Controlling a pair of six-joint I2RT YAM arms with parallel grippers.
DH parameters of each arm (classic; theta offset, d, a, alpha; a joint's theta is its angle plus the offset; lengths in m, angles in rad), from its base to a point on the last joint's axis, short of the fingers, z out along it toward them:
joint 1: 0 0.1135 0.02 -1.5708
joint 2: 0 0 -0.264 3.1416
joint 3: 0.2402 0 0.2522 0
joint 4: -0.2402 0 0.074 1.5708
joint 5: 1.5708 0 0 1.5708
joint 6: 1.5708 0.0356 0 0
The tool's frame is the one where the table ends.
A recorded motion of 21 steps. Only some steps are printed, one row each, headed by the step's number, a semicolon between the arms.
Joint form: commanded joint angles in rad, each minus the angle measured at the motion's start. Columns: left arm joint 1, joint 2, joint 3, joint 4, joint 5, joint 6; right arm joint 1, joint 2, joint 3, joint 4, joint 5, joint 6.
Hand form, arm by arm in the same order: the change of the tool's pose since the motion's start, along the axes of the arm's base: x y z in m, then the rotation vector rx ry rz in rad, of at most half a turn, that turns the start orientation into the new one. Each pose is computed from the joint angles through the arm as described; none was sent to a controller.
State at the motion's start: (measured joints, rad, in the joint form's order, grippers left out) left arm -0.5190 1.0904 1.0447 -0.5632 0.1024 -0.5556; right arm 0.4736 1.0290 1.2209 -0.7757 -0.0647 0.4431
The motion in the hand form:
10: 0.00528 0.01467 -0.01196 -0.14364 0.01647 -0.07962; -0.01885 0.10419 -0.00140 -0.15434 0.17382 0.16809
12: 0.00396 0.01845 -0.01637 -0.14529 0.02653 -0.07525; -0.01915 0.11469 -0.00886 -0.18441 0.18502 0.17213
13: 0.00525 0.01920 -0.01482 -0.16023 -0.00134 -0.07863; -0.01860 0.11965 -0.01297 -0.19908 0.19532 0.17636
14: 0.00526 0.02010 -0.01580 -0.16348 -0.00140 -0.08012; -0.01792 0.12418 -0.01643 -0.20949 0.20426 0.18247
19: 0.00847 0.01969 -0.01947 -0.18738 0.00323 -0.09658; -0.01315 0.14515 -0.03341 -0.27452 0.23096 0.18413
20: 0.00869 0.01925 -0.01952 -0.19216 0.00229 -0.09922; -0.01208 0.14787 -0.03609 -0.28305 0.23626 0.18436
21: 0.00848 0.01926 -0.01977 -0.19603 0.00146 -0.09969; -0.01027 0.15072 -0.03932 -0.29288 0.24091 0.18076
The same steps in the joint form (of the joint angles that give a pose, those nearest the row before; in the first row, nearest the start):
10: 0.0994 -0.0294 -0.0860 0.1104 0.2240 -0.0154; 0.4350 0.2709 0.2287 -0.1983 0.2072 0.1647
12: 0.1138 -0.0404 -0.1058 0.1097 0.2359 -0.0140; 0.4633 0.3013 0.2279 -0.1983 0.2305 0.1741
13: 0.1203 -0.0446 -0.1133 0.1443 0.2445 -0.0134; 0.4731 0.3184 0.2287 -0.2003 0.2347 0.1772
14: 0.1249 -0.0468 -0.1188 0.1488 0.2513 -0.0129; 0.4808 0.3340 0.2301 -0.2000 0.2350 0.1789
19: 0.1334 -0.0367 -0.1325 0.1806 0.2850 -0.0210; 0.5127 0.4146 0.2436 -0.2015 0.2666 0.1874
20: 0.1325 -0.0360 -0.1339 0.1865 0.2885 -0.0240; 0.5150 0.4264 0.2455 -0.2016 0.2685 0.1881
21: 0.1324 -0.0377 -0.1369 0.1911 0.2905 -0.0270; 0.5157 0.4402 0.2471 -0.2002 0.2731 0.1894

